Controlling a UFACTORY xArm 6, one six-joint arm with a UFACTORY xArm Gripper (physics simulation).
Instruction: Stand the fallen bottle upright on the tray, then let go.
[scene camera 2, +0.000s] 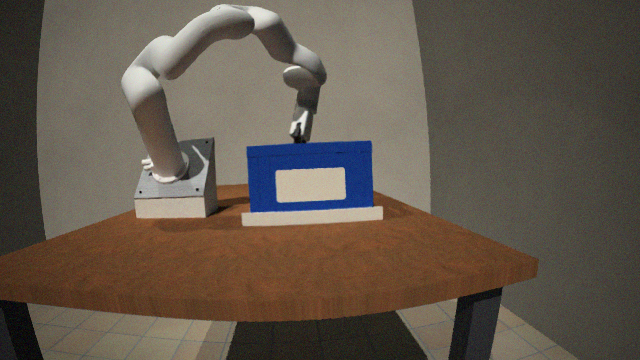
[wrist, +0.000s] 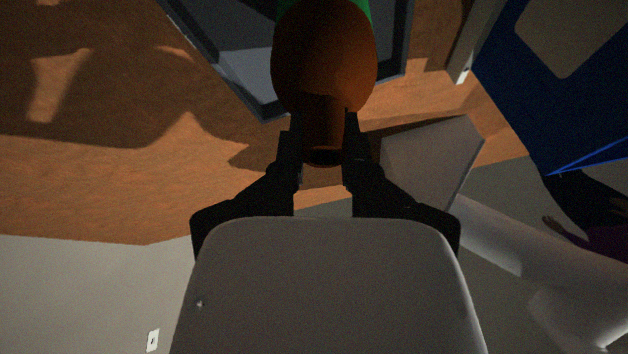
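Pixels of known places: gripper, between the fingertips: (wrist: 322, 128); arm's base, origin of its link: (scene camera 2: 170, 168) (wrist: 438, 208).
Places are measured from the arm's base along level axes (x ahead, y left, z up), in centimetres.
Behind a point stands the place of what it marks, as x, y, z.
The brown bottle (wrist: 324, 60) {43.3, 13.8, -1.7} with a green band shows in the wrist view at top centre, its neck and dark mouth toward me. My gripper (wrist: 322, 128) {39.5, 15.2, -0.4} (scene camera 2: 299, 141) is shut on the bottle's neck, one black finger on each side. The grey tray (wrist: 250, 75) {36.5, 22.6, -13.2} with a dark rim lies beyond and below the bottle in the wrist view. The bottle's base is cut off by the frame's top edge, so its contact with the tray and its exact tilt cannot be told. In the scene view the bottle and tray do not show; the fingertips meet the blue box's top edge.
A blue box (scene camera 2: 260, 185) {28.1, -21.0, -4.9} (wrist: 505, 100) {28.7, -2.5, -4.5} with a beige panel stands in front of the gripper in the scene view, behind a pale strip (scene camera 2: 312, 216) {38.9, -23.3, -12.0} (wrist: 467, 45) {30.4, -1.5, -11.8}. The arm's wedge-shaped base (scene camera 2: 170, 207) {1.4, -7.4, -10.7} (wrist: 430, 155) {12.6, 1.0, -7.4} stands to the left on the brown table (scene camera 2: 280, 265) {30.9, -50.2, -13.7}.
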